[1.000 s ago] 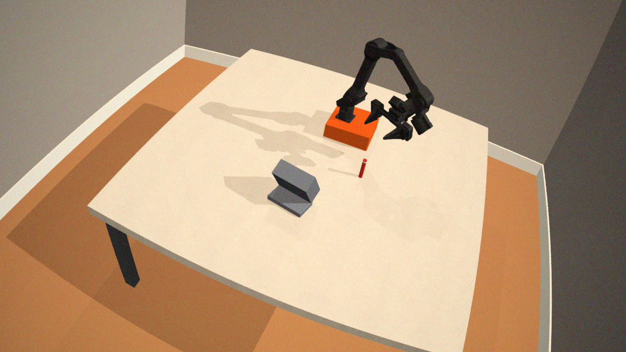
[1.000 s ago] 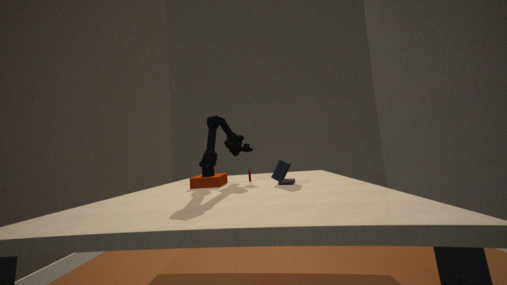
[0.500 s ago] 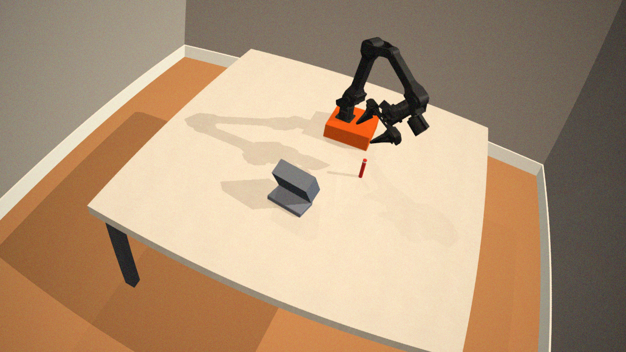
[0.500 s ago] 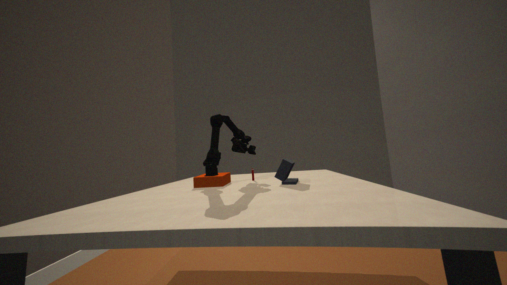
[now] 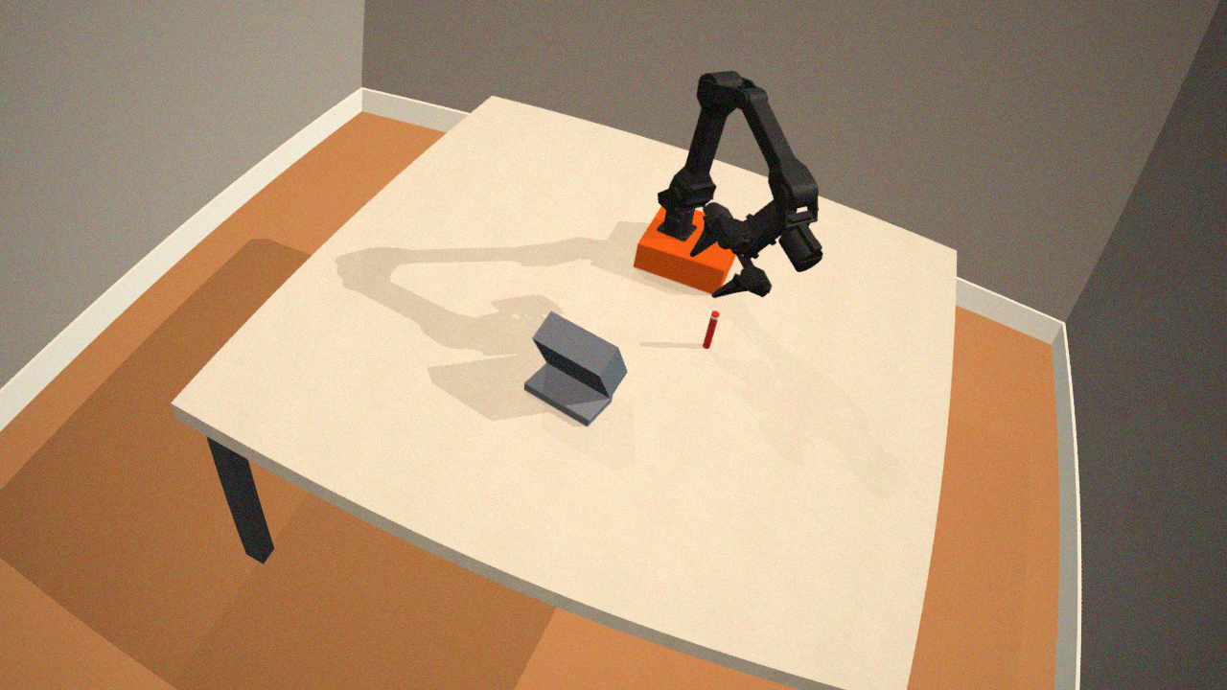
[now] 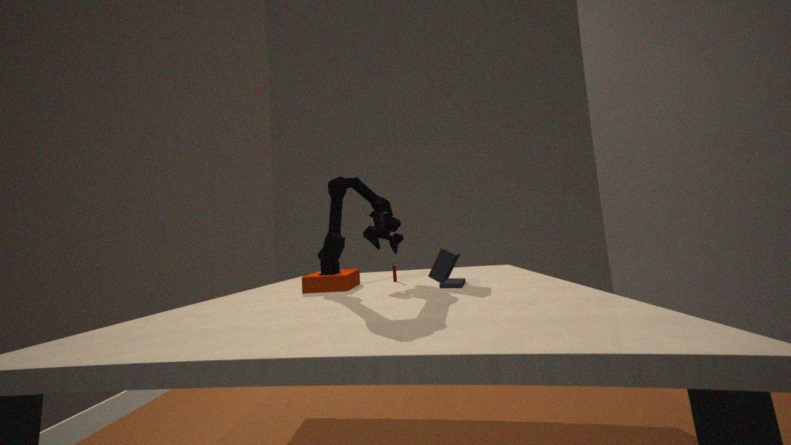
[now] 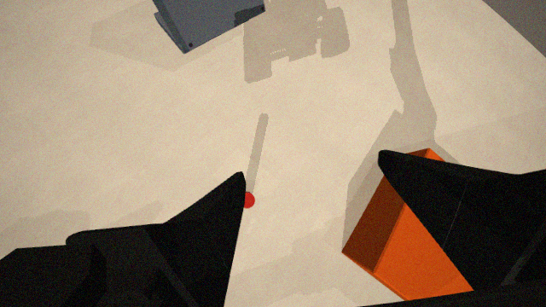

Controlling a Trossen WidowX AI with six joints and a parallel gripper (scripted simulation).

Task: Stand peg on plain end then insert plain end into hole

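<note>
The red peg lies 1 cm ahead of my gripper tip, 5 cm to the left of it and 8 cm below it. The rest, counted from my gripper tip: flat foot: 27 cm ahead, 10 cm to the right, 13 cm below; then grey sloped panel: 25 cm ahead, 10 cm to the right, 6 cm below.
</note>
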